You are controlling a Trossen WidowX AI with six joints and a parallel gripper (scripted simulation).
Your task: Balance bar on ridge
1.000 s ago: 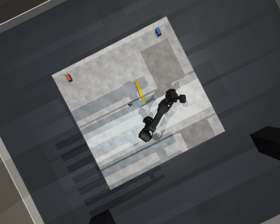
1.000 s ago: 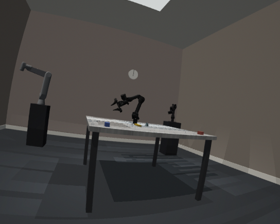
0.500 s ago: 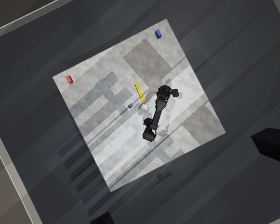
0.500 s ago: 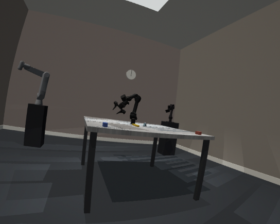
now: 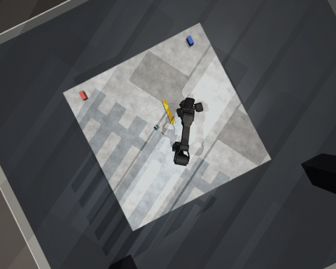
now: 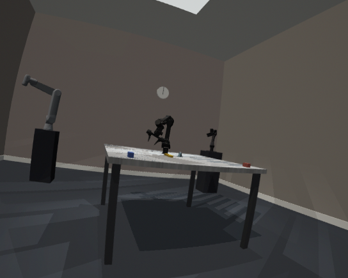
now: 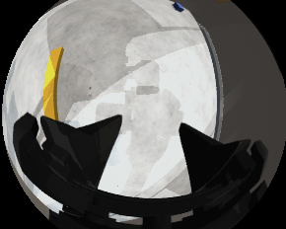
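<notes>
Now: the yellow bar 17 cm to the left of my gripper tip, 9 cm below it and 6 cm ahead of it. Round my gripper tip: red block: 74 cm to the left, 50 cm ahead, 8 cm below; blue block: 50 cm ahead, 26 cm to the right, 8 cm below.
</notes>
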